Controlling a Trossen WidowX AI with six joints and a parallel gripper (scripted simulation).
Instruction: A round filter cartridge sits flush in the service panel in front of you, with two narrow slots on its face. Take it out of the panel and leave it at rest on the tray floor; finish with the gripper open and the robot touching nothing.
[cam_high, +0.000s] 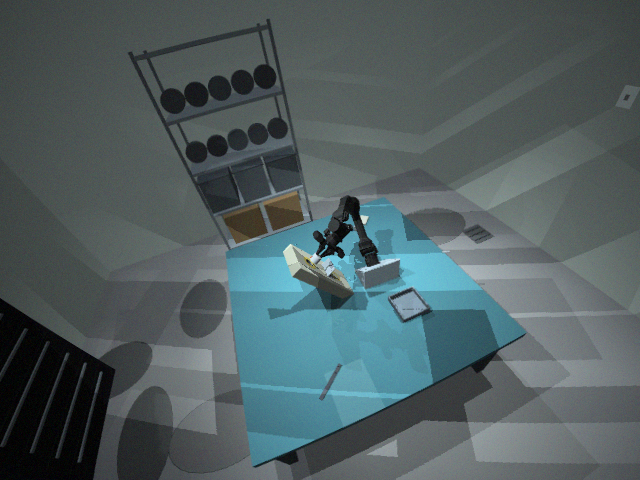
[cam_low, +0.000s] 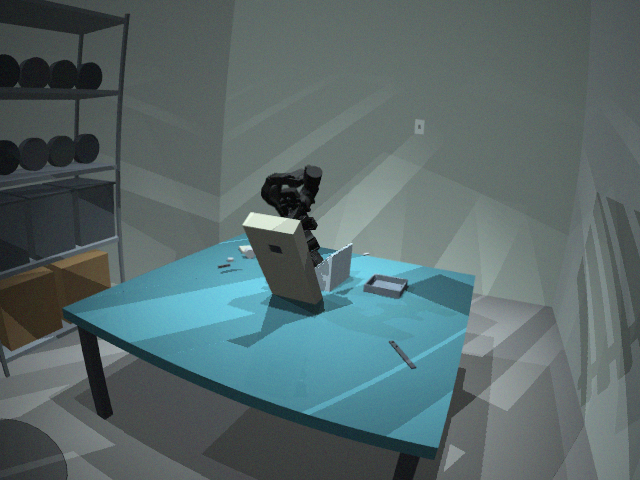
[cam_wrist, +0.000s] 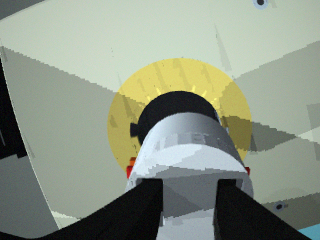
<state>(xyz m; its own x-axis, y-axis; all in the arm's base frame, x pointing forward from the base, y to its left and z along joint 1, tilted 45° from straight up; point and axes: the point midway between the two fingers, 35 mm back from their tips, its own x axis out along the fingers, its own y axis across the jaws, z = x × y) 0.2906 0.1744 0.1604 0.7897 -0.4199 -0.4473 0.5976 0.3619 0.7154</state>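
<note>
The service panel lies 1 cm ahead of my gripper tip and 11 cm below it. From my gripper tip the other things lie so: round filter cartridge (1 cm ahead, 1 cm below); then tray (36 cm behind, 27 cm to the left, 28 cm below).
</note>
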